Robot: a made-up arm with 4 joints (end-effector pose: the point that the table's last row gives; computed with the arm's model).
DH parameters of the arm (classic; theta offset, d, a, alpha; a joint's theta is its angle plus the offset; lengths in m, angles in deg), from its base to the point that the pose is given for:
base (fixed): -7.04 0 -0.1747 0
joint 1: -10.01 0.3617 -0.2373 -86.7
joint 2: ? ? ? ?
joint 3: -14 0.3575 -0.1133 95.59
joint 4: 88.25 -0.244 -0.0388 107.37
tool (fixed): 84.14 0.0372 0 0
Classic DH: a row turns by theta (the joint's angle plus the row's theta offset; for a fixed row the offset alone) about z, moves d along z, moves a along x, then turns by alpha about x.
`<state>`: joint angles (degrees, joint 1 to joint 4).
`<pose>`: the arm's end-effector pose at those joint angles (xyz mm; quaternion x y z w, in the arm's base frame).
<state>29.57 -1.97 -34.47 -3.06</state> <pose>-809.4 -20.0 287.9 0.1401 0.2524 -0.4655 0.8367</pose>
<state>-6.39 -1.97 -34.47 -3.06</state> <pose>-712.5 361.4 287.9 0.2112 0.1968 -0.7010 0.6521</pose>
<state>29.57 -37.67 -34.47 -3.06</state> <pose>-694.9 18.1 74.1 0.3324 0.0187 -0.3992 0.8543</pose>
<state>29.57 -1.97 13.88 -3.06</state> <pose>-821.5 16.0 69.7 -0.0732 -0.1060 -0.4976 0.8578</pose>
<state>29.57 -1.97 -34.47 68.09</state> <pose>-851.8 -63.9 292.5 0.5587 0.0199 -0.6553 0.5080</pose>
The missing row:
joint 2: -88.99 -0.0288 -0.212 107.02
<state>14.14 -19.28 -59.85 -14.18</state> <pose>-760.5 81.5 258.9 0.3039 0.2977 -0.4266 0.7981</pose>
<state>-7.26 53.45 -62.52 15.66</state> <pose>-584.3 175.6 678.3 0.2007 0.5867 -0.7446 0.2472</pose>
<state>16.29 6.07 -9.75 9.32</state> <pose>-838.3 159.5 245.7 0.0829 0.0709 -0.6227 0.7748</pose>
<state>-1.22 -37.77 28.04 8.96</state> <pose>-469.8 246.1 -149.0 0.0341 -0.4829 -0.6834 0.5465</pose>
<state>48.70 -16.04 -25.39 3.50</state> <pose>-744.7 -191.0 159.8 0.2124 0.1149 -0.3350 0.9108</pose>
